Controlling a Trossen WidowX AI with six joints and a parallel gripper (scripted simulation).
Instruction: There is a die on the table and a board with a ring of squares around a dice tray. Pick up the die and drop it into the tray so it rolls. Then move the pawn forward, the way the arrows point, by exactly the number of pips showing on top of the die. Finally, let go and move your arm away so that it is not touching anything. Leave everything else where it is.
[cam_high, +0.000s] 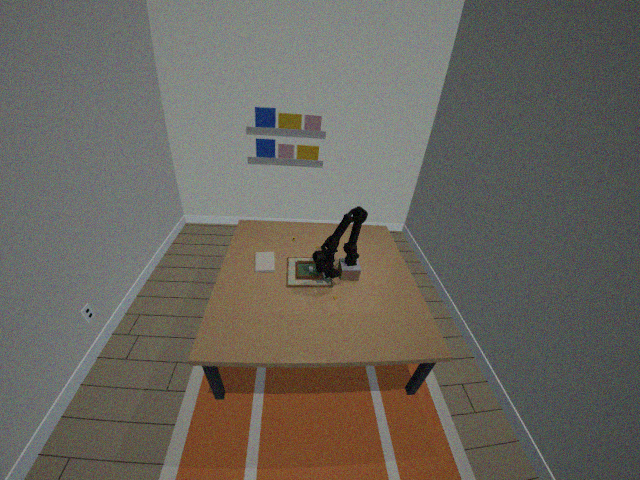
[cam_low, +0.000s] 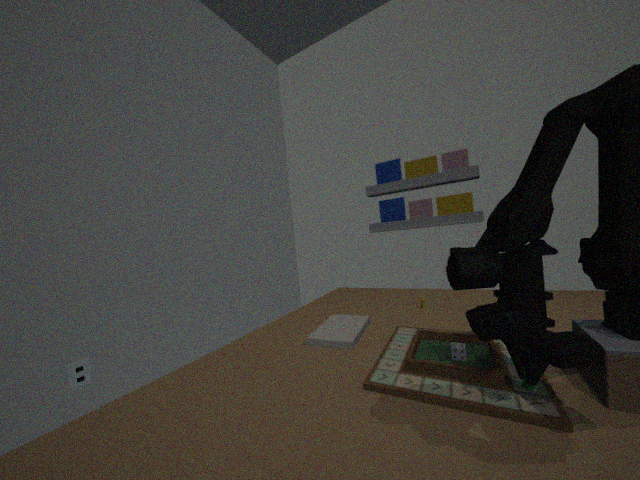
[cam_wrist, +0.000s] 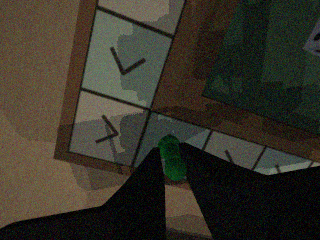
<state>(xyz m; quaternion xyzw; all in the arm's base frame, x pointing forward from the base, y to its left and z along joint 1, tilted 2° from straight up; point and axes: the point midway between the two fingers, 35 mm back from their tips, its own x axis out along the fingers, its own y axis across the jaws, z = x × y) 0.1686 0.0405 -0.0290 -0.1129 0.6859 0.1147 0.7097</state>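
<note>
The white die is 90 mm ahead of my gripper tip and 80 mm to the right of it. Round my gripper tip: green tray floor (100 mm ahead, 90 mm to the right, 10 mm below); green pawn (10 mm above); purple pawn (360 mm to the right, 140 mm behind, 10 mm below).
</note>
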